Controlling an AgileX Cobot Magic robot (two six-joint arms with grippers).
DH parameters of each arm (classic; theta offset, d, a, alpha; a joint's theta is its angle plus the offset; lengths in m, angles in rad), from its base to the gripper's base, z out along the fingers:
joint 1: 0 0.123 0 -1.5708
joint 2: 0.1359 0 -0.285 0
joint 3: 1.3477 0 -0.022 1.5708
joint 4: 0 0.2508 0 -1.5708
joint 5: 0 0 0.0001 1.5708
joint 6: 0 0.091 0 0
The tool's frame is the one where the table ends.
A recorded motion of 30 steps. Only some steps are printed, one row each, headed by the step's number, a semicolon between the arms.
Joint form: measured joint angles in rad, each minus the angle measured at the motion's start. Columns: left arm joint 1, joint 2, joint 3, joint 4, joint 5, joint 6; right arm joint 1, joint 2, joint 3, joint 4, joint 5, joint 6.
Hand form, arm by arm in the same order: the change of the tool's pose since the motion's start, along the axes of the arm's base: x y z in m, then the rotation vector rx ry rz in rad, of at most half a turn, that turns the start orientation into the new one. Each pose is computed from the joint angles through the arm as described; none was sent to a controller.
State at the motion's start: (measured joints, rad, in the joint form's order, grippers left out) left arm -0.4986 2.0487 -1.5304 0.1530 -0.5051 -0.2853; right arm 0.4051 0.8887 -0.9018 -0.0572 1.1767 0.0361
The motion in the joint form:
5: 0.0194 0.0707 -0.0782 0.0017 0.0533 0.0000; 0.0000 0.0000 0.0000 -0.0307 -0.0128 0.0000
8: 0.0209 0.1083 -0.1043 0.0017 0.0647 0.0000; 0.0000 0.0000 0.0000 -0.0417 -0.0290 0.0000
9: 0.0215 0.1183 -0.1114 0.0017 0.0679 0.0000; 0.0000 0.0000 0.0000 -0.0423 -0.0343 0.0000
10: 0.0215 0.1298 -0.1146 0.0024 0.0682 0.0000; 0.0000 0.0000 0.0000 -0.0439 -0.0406 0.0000
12: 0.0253 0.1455 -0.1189 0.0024 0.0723 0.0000; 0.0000 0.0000 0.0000 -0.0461 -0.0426 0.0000
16: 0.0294 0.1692 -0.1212 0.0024 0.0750 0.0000; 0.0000 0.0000 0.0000 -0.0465 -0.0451 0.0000
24: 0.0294 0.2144 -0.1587 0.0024 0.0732 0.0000; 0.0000 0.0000 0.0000 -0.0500 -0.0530 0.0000
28: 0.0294 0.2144 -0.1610 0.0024 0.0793 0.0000; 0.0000 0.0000 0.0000 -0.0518 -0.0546 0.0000
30: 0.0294 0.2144 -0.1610 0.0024 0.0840 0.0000; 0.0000 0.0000 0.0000 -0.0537 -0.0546 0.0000
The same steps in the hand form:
5: 0.0199 0.0011 -0.0145 0.0256 0.0376 0.0261; 0.0019 -0.0019 0.0007 -0.0231 -0.0238 -0.0022
8: 0.0267 -0.0014 -0.0263 0.0369 0.0573 0.0292; 0.0034 -0.0022 0.0016 -0.0269 -0.0430 -0.0019
9: 0.0286 -0.0020 -0.0294 0.0399 0.0626 0.0302; 0.0038 -0.0021 0.0018 -0.0254 -0.0481 -0.0016
10: 0.0300 -0.0028 -0.0343 0.0446 0.0699 0.0300; 0.0043 -0.0020 0.0021 -0.0245 -0.0545 -0.0012
12: 0.0330 -0.0020 -0.0415 0.0519 0.0835 0.0343; 0.0045 -0.0021 0.0022 -0.0257 -0.0572 -0.0012
16: 0.0364 -0.0013 -0.0534 0.0632 0.1047 0.0387; 0.0047 -0.0020 0.0023 -0.0251 -0.0597 -0.0010
24: 0.0437 -0.0050 -0.0650 0.0659 0.1100 0.0384; 0.0054 -0.0020 0.0027 -0.0253 -0.0683 -0.0007
28: 0.0439 -0.0050 -0.0648 0.0680 0.1131 0.0392; 0.0056 -0.0021 0.0028 -0.0263 -0.0705 -0.0007
30: 0.0439 -0.0050 -0.0652 0.0704 0.1171 0.0399; 0.0056 -0.0022 0.0028 -0.0281 -0.0712 -0.0008

